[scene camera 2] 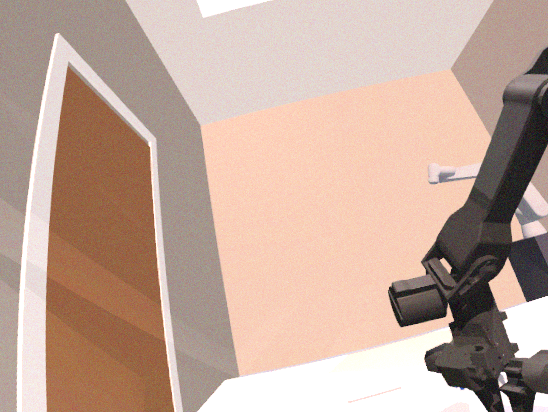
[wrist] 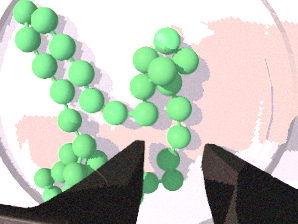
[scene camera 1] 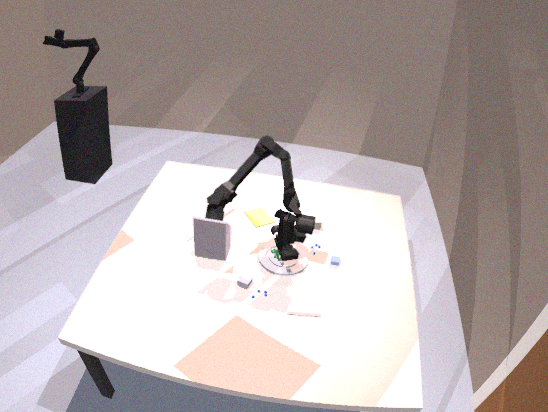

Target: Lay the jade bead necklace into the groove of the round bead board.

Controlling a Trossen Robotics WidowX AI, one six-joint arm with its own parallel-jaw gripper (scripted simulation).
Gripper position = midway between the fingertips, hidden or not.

In view: the gripper (scene camera 1: 282, 258).
The gripper is seen too in the wrist view (wrist: 173, 152).
